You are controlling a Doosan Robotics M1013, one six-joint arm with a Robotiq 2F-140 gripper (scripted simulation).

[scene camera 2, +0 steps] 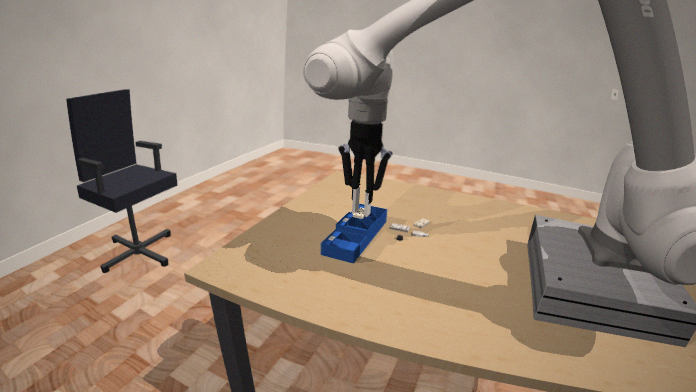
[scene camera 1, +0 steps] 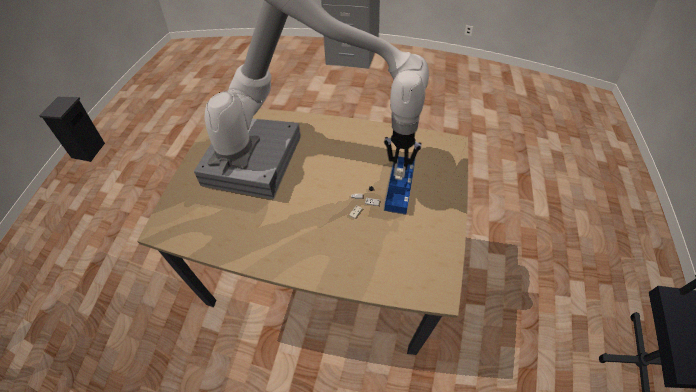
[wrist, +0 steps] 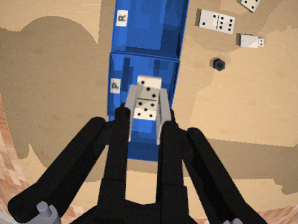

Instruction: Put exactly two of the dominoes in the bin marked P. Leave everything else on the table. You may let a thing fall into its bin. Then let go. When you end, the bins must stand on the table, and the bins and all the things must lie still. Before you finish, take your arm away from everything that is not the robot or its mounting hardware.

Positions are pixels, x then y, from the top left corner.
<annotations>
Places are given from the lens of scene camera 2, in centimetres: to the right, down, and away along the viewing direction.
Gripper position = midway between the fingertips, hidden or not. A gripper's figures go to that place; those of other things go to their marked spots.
my gripper (scene camera 2: 361, 213): 3, 4, 94
blue bin block (scene camera 2: 352, 233): 1, 9, 92
</annotations>
